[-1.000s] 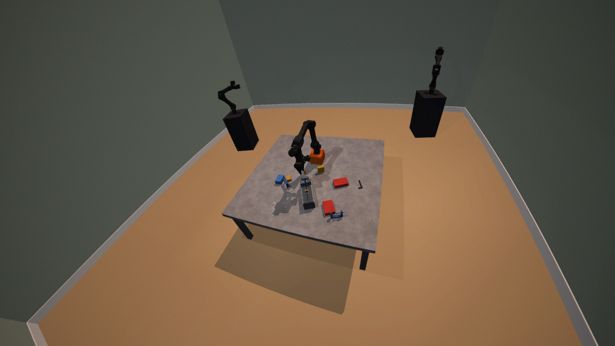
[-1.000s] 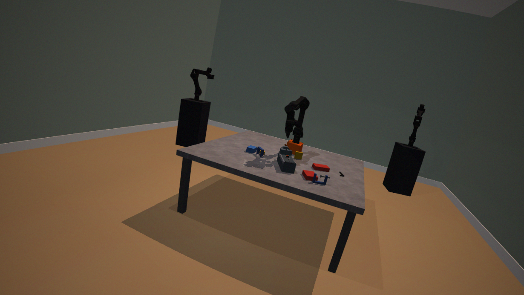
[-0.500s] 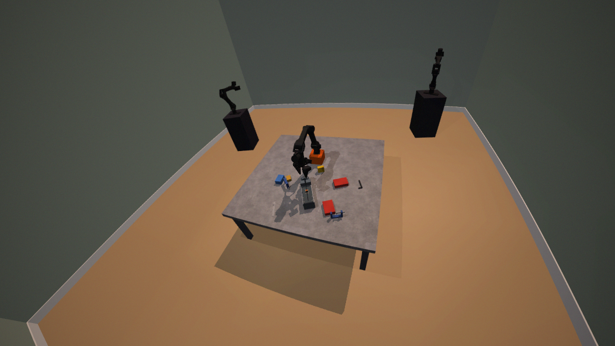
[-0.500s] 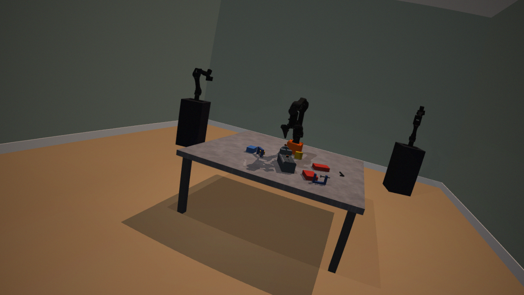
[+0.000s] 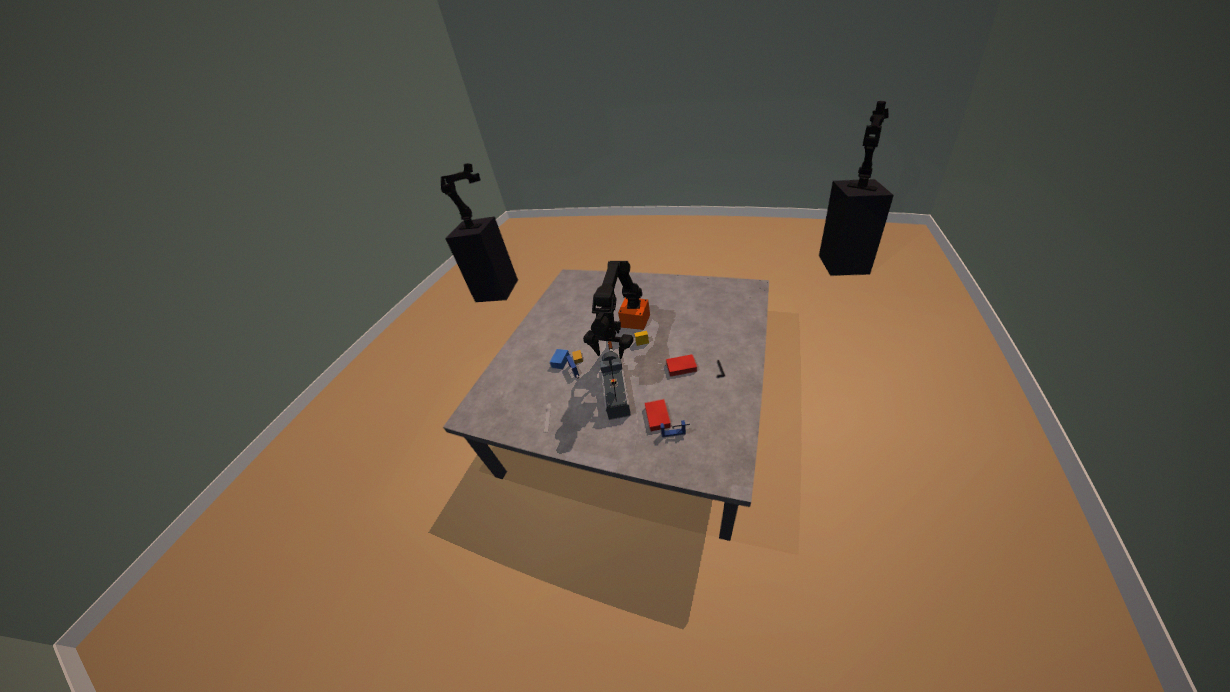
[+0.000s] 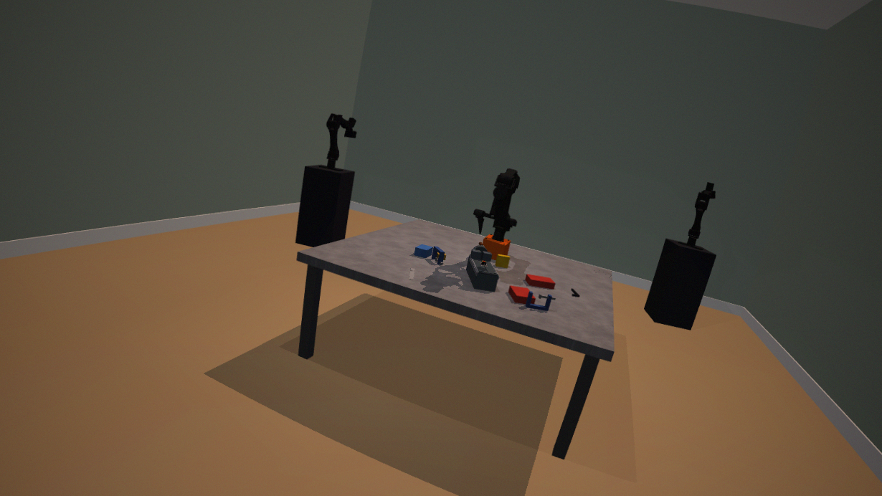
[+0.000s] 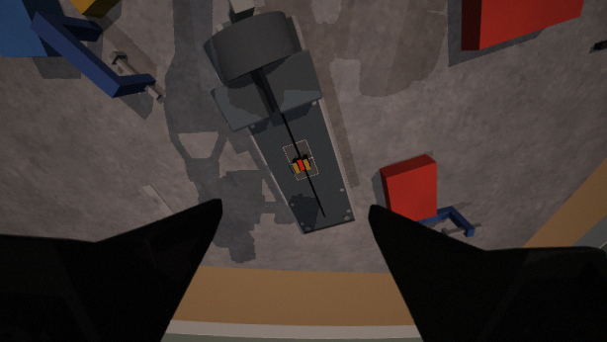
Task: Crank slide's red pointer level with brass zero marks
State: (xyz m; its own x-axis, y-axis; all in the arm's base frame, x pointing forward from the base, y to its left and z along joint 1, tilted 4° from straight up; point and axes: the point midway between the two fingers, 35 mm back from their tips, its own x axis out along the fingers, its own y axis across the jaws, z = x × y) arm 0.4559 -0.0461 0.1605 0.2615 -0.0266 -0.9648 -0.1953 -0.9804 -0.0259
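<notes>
Now: the brown crank handle 15 cm behind my gripper tip, 8 cm below it and 3 cm to the right of it. Round my gripper tip: pale strip (28 cm to the right, 19 cm below, 15 cm ahead); yellow cube (29 cm behind, 17 cm below, 9 cm to the left); red pointer (11 cm below, 3 cm ahead).
</notes>
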